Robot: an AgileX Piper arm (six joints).
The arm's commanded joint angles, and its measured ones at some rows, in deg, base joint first. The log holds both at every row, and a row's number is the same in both.
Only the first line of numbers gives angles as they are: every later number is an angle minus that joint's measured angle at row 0.
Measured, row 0: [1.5, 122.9, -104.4, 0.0, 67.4, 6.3]
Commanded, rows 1 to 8: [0.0, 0.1, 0.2, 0.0, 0.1, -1.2]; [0.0, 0.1, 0.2, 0.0, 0.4, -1.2]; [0.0, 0.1, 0.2, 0.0, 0.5, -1.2]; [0.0, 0.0, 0.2, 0.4, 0.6, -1.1]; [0.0, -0.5, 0.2, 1.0, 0.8, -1.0]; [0.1, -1.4, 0.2, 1.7, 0.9, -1.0]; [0.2, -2.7, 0.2, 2.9, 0.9, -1.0]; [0.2, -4.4, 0.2, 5.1, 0.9, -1.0]
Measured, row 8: [0.1, -1.7, 0.0, 2.6, 0.3, -0.5]
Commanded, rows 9 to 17: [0.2, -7.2, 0.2, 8.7, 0.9, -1.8]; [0.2, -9.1, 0.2, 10.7, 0.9, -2.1]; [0.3, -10.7, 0.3, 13.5, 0.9, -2.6]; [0.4, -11.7, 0.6, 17.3, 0.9, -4.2]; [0.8, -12.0, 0.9, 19.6, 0.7, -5.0]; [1.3, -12.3, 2.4, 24.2, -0.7, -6.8]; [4.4, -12.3, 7.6, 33.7, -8.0, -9.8]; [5.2, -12.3, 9.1, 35.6, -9.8, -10.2]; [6.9, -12.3, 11.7, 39.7, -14.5, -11.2]
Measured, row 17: [4.9, -12.1, 8.5, 33.4, -8.4, -9.0]
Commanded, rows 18 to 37: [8.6, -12.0, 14.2, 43.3, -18.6, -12.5]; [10.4, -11.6, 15.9, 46.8, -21.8, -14.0]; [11.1, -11.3, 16.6, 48.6, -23.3, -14.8]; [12.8, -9.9, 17.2, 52.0, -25.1, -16.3]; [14.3, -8.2, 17.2, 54.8, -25.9, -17.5]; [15.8, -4.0, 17.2, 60.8, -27.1, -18.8]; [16.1, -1.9, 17.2, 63.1, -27.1, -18.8]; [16.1, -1.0, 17.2, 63.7, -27.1, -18.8]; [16.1, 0.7, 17.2, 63.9, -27.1, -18.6]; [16.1, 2.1, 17.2, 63.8, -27.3, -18.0]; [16.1, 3.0, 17.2, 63.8, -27.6, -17.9]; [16.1, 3.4, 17.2, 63.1, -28.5, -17.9]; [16.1, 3.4, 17.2, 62.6, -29.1, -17.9]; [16.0, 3.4, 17.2, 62.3, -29.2, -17.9]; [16.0, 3.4, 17.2, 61.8, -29.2, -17.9]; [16.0, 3.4, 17.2, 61.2, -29.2, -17.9]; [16.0, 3.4, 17.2, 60.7, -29.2, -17.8]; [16.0, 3.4, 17.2, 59.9, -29.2, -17.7]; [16.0, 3.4, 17.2, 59.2, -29.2, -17.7]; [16.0, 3.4, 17.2, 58.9, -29.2, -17.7]
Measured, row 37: [16.1, 3.7, 17.1, 60.2, -28.7, -17.6]
